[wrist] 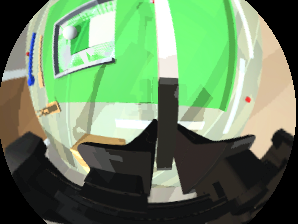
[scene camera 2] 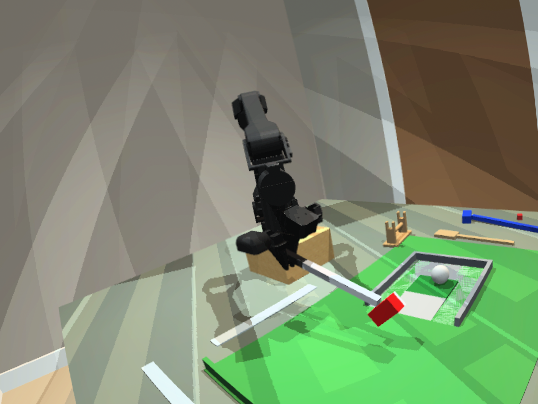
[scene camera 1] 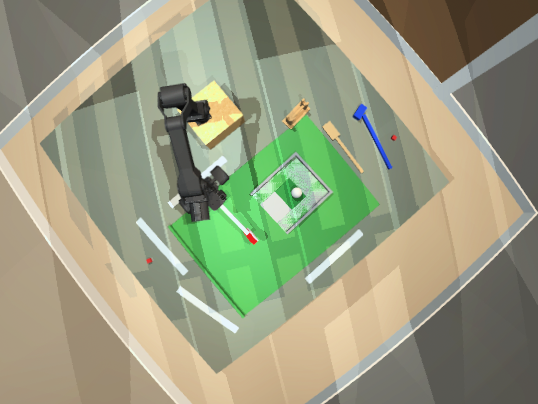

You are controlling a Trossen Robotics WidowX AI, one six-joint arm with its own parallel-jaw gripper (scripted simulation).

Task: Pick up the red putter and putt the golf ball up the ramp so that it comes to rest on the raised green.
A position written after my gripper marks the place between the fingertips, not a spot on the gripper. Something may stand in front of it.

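There's a red putter held in my gripper (scene camera 2: 289,268) (wrist: 161,122) (scene camera 1: 208,190).
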